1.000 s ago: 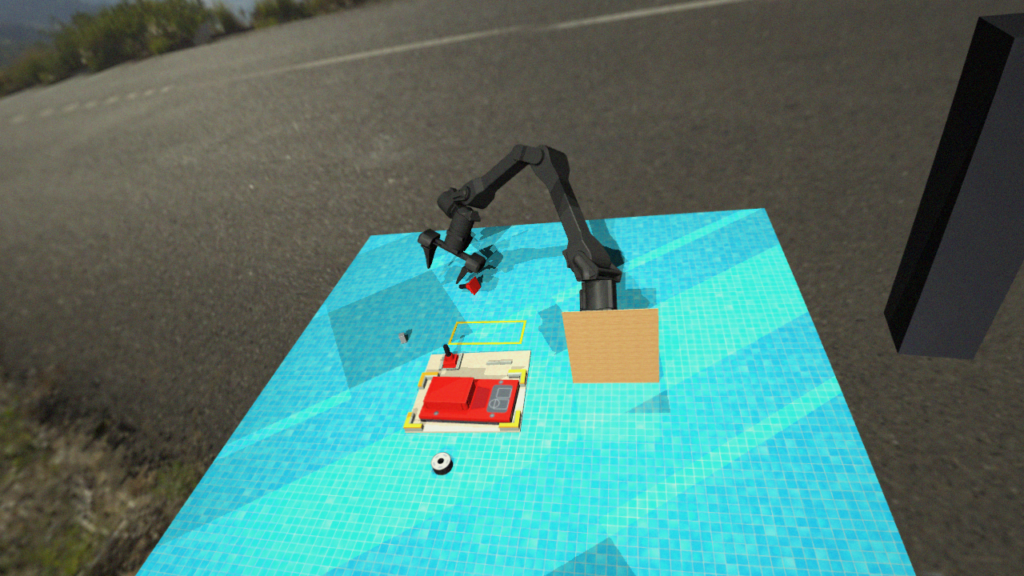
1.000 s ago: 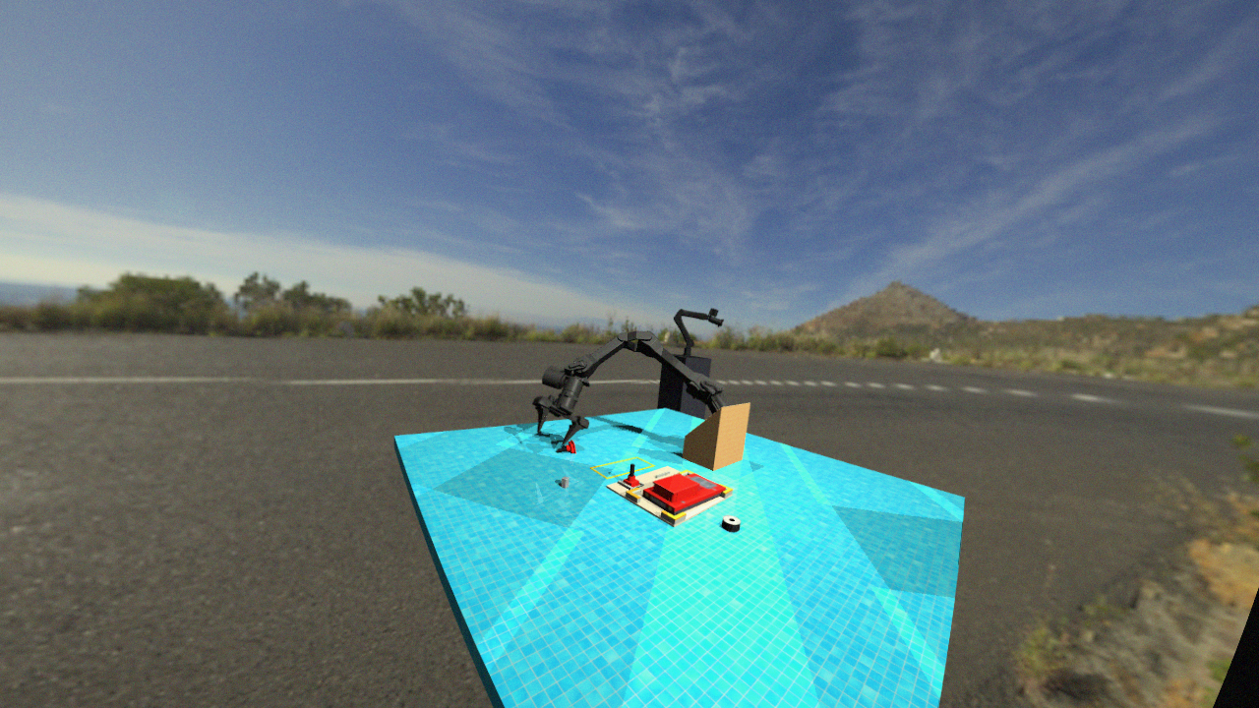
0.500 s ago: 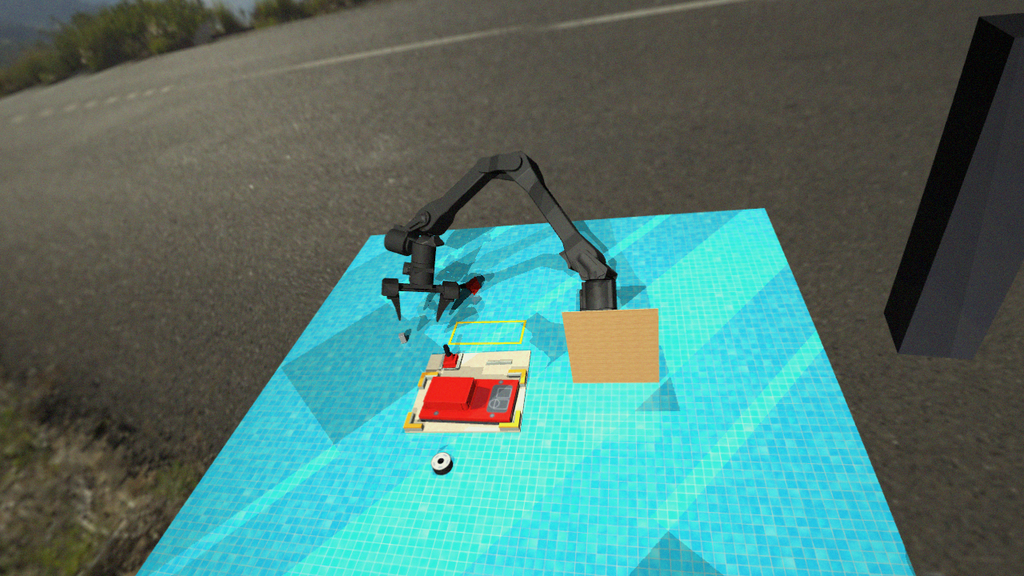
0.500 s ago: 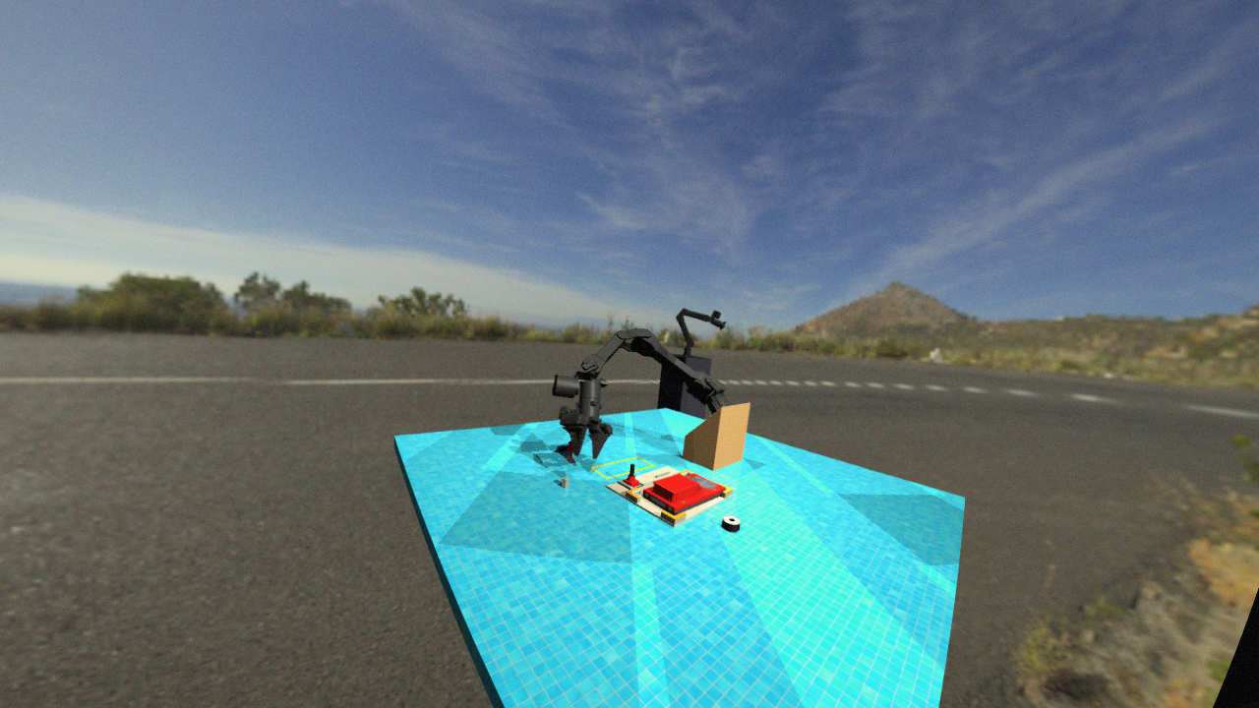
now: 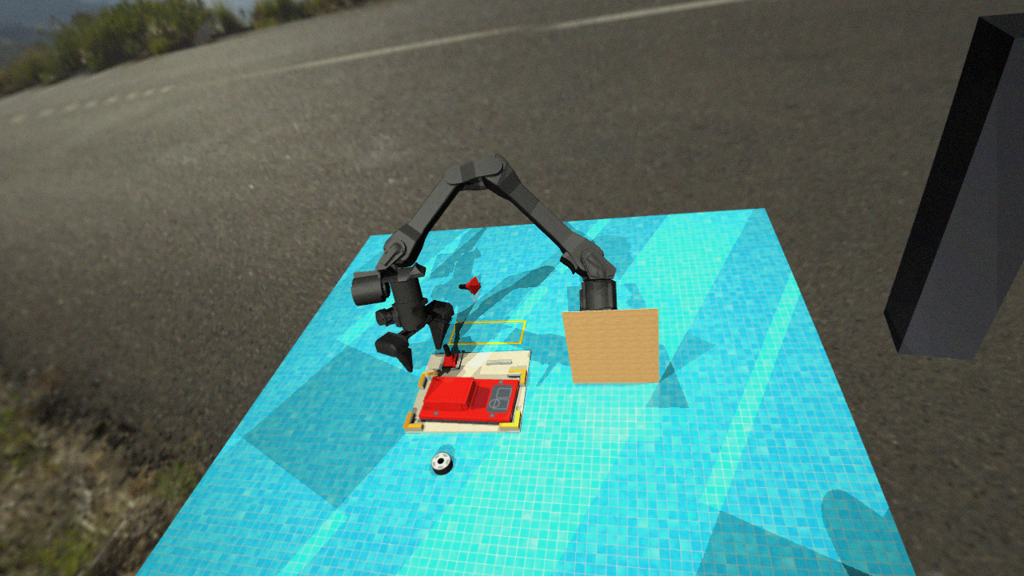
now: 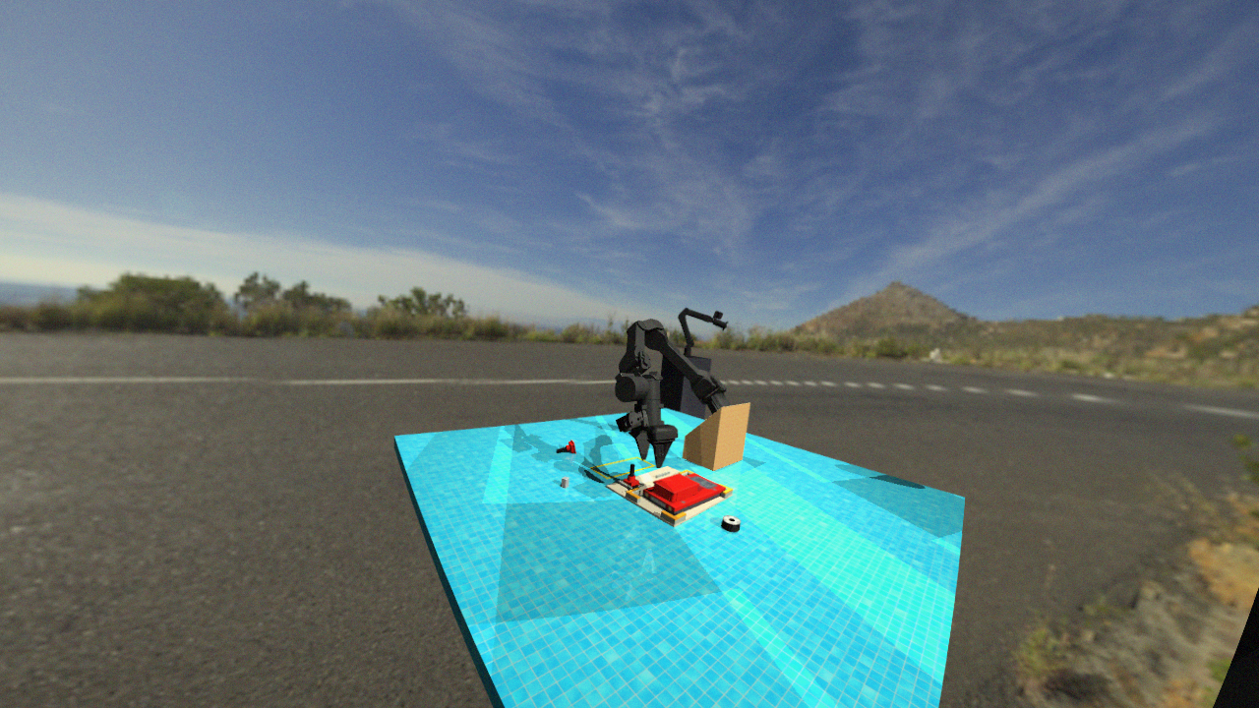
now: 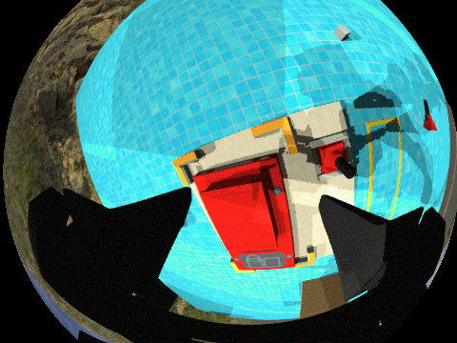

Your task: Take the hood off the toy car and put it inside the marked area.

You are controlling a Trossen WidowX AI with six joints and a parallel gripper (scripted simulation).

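The red hood lies 60 mm behind my gripper tip, 50 mm below it and 30 mm to the left of it. Also, from my gripper tip: wheel 180 mm to the left, 100 mm behind, 90 mm below; grey engine block 70 mm below, 60 mm behind, 40 mm to the left.
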